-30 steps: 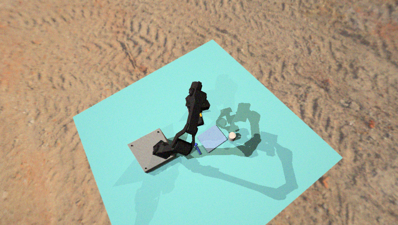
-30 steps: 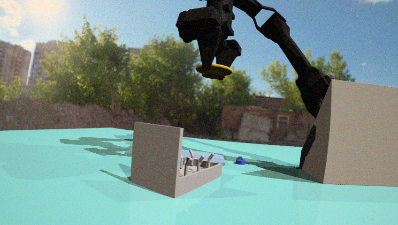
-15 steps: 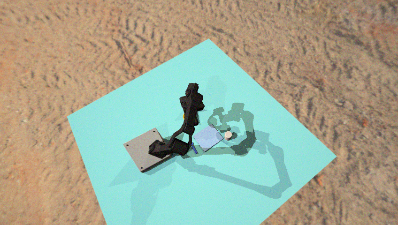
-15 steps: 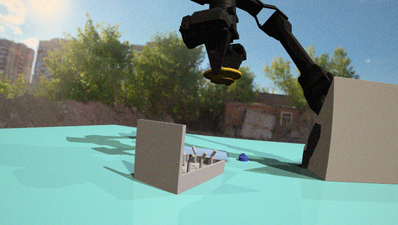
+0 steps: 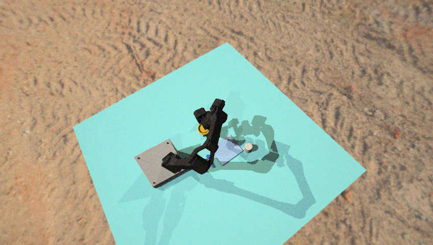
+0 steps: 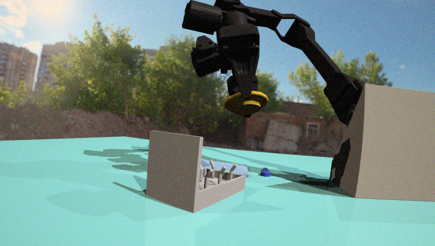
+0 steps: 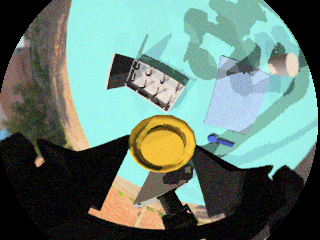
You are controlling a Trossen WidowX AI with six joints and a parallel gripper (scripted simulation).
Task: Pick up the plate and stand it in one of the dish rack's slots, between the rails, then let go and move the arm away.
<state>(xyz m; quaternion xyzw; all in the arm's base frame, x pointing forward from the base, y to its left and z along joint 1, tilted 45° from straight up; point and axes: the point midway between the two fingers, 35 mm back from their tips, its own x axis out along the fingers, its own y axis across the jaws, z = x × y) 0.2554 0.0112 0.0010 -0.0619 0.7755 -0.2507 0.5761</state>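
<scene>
My gripper tip is now 6 cm short of the dish rack, 6 cm to the right of it and 10 cm above it. The rest, counted from my gripper tip: pale blue mat (5 cm ahead, 14 cm to the right, 12 cm below); then blue spoon (7 cm behind, 13 cm to the right, 12 cm below); then yellow plate (1 cm above).
</scene>
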